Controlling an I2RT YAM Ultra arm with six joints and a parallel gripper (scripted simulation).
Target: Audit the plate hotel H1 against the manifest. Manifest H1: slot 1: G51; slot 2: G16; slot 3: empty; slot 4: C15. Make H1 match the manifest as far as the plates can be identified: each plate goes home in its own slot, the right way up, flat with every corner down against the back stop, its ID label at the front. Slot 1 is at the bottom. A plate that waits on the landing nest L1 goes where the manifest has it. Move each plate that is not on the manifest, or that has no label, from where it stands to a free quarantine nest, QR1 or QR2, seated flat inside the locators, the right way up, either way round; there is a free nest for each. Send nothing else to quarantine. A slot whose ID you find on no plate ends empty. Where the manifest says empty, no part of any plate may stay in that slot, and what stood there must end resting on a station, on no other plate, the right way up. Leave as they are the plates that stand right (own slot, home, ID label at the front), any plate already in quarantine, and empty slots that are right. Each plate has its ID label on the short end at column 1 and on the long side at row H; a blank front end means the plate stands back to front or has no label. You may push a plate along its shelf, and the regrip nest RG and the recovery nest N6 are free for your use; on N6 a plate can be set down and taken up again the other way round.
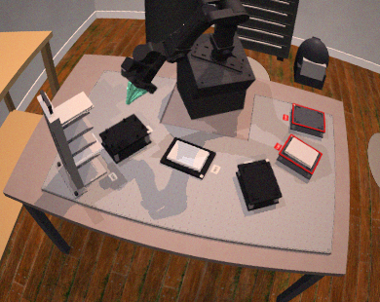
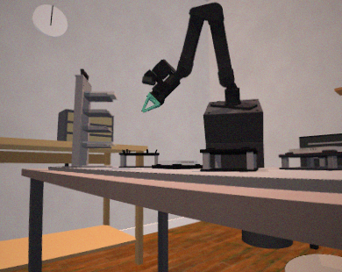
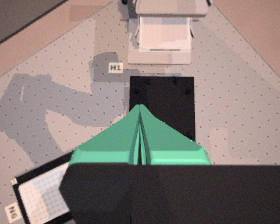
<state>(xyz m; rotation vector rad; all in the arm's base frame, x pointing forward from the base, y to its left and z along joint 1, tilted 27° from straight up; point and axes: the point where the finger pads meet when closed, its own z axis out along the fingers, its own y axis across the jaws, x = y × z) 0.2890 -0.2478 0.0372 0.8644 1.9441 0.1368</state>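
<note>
Right now my hand is 1 cm past the recovery nest N6, 20 cm to the right of it and 24 cm above it. From my hand the other things lie so: RG label: 10 cm behind, 2 cm to the left, 24 cm below; plate hotel H1: 20 cm ahead, 19 cm to the right, 5 cm below; black regrip nest: 1 cm behind, 4 cm to the right, 19 cm below.
</note>
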